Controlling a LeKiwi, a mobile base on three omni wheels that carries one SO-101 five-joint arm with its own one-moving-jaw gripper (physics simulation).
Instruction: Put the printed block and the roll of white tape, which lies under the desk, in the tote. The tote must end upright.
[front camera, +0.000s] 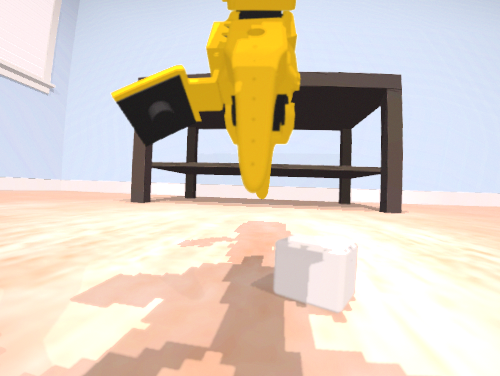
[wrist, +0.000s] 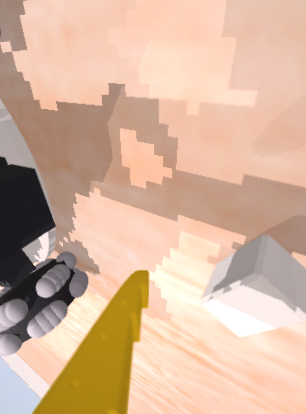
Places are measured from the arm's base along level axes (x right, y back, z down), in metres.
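Pixels of known places: hand, its tool point: (front camera: 253, 183) (wrist: 148, 283).
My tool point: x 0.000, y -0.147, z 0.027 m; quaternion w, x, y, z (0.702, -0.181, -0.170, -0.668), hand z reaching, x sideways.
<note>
Ahead of a thing's pixels: the offset from my tool point to its middle. "*": to the spot under its first point.
The printed block {dx +0.036, dy -0.030, dz +0.046 m} (front camera: 315, 274) (wrist: 257, 292) is a white cube on the wooden floor, close in front of me and a little right of centre. My yellow gripper (front camera: 259, 188) hangs in the air above the floor, left of the block and well above it, apart from it. In the wrist view only one notched jaw (wrist: 132, 298) shows, so the gripper is open and empty. The dark desk {* dx +0.412, dy -0.608, dz -0.225 m} (front camera: 390, 122) stands at the back against the wall. I see no tape roll and no tote.
The desk has a low shelf (front camera: 322, 170) between its legs. A window blind (front camera: 24, 44) is on the left wall. One omni wheel of my base (wrist: 43, 308) shows at the left of the wrist view.
</note>
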